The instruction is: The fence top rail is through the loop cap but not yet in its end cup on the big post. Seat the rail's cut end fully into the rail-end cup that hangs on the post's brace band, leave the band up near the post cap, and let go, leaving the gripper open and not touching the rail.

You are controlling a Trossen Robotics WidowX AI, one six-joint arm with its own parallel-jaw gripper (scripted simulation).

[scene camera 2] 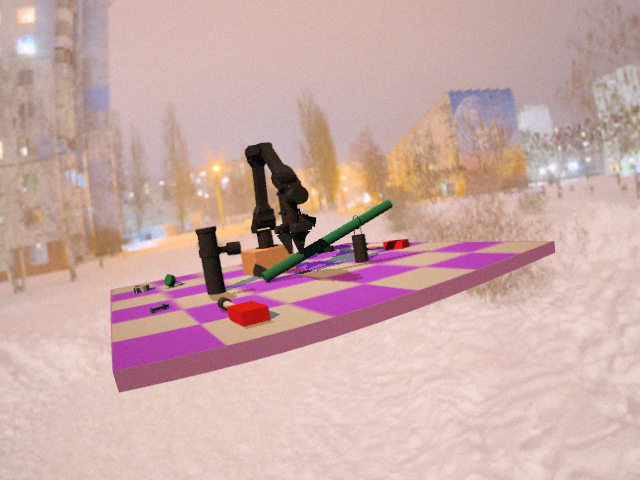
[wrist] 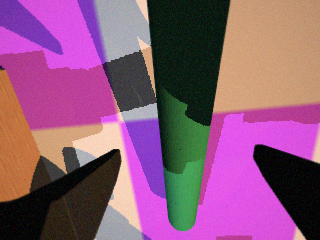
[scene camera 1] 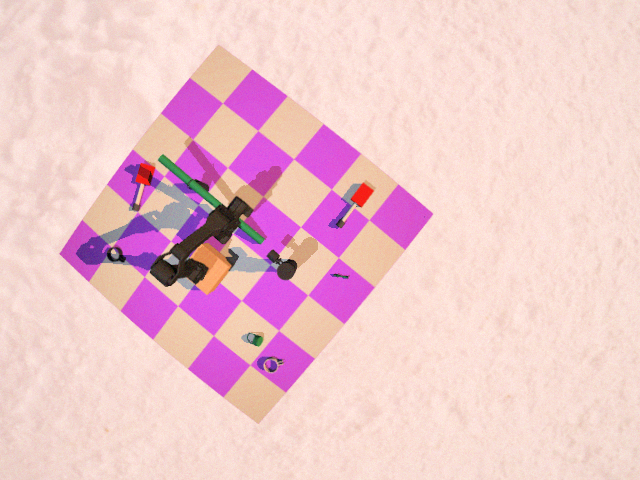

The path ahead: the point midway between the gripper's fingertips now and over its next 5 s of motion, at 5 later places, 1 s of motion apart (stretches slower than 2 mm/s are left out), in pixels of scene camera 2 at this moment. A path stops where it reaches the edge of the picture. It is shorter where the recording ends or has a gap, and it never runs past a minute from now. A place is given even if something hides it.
The gripper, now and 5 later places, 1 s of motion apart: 296, 254; 297, 264; 290, 260; 280, 247; 280, 245; 275, 247
